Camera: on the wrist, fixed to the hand. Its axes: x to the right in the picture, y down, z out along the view.
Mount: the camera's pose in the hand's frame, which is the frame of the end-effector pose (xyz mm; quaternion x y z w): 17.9 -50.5 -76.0 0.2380 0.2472 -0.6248 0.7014
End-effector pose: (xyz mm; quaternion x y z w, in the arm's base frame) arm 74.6 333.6 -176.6 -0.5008 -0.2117 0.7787 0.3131
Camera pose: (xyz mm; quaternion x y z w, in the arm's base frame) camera 152.5 383.4 -186.8 -0.3369 -0.1986 0.2771 0.8776
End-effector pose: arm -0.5 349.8 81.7 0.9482 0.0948 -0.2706 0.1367
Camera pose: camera 38.7 423.0 123.6 -0.7052 -0.6283 0.0634 0.3223
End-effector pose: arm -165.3 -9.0 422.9 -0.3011 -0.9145 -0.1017 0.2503
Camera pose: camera -178.0 -65.9 495.3 0.4449 -0.7919 -0.0845 0.4097
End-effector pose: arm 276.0 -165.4 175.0 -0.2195 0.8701 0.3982 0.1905
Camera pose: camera 276.2 -258.2 181.6 -0.7506 0.6149 -0.1011 0.2195
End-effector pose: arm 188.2 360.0 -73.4 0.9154 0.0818 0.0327 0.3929
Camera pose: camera 190.1 451.6 -57.7 0.6763 0.7342 -0.0157 0.0579
